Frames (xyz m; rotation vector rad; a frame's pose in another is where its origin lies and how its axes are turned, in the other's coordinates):
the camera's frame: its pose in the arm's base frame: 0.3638 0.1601 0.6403 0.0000 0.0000 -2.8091
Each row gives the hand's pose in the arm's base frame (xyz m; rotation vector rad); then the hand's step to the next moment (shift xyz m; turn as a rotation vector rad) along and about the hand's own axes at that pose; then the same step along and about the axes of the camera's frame.
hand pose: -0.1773 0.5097 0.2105 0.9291 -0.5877 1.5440
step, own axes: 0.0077 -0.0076 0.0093 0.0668 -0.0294 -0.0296
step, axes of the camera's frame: -0.0085 0.0046 0.0105 -0.0424 -0.0567 0.0345
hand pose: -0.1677 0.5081 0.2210 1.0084 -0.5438 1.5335
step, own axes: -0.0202 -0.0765 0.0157 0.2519 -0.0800 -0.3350
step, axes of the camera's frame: -0.0707 0.0310 -0.0233 -0.1254 -0.4074 0.0195
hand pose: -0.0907 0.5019 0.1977 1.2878 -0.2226 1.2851
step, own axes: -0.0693 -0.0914 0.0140 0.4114 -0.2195 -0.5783
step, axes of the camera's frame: -0.0414 0.0444 -0.0983 -0.2709 -0.6911 -0.0301
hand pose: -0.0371 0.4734 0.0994 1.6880 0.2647 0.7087
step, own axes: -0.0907 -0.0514 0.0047 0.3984 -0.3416 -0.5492
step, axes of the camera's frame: 0.0679 0.0183 -0.0771 -0.3006 -0.6808 -0.1523
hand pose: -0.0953 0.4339 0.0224 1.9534 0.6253 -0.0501
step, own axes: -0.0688 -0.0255 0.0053 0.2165 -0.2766 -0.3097
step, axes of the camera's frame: 0.0735 -0.0001 -0.0028 -0.1353 -0.4213 -0.1534
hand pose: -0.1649 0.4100 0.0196 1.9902 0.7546 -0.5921
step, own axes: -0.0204 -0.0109 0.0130 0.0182 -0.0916 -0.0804
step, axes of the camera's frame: 0.0262 0.0041 0.0009 0.0040 -0.1204 -0.0262
